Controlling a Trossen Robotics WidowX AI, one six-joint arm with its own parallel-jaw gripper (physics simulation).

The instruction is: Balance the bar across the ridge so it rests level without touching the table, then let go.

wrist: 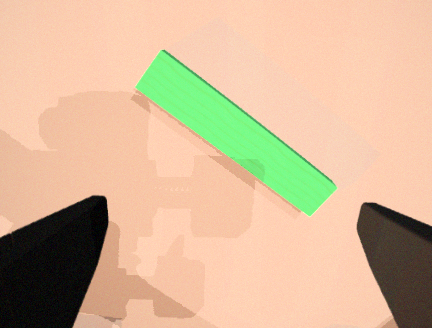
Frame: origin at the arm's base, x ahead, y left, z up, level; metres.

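Seen in the pictures: gripper, fingertip midpoint: [235, 213].
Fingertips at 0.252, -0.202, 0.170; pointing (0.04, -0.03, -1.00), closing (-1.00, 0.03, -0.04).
Observation:
A point is followed by its place in that frame, as x, y, z.
A long green bar [236, 134] {0.246, -0.186, 0.016}, with faint wood grain, lies diagonally in the wrist view, from the upper left to the lower right. It appears to lie flat on the table, with a narrow shadow along its lower left side. My gripper [235, 213] {0.252, -0.202, 0.170} is open and empty, with one dark finger at each side of the lower view. The bar is ahead of the fingertips, and its lower right end is nearest the right finger. The ridge cannot be made out in this view.
The pale peach table top [300, 40] {0.200, -0.255, 0.000} carries brown shadows of the arm at the left and below the bar. A pale grey sliver [97, 319] shows at the bottom edge near the left finger; what it is cannot be told.

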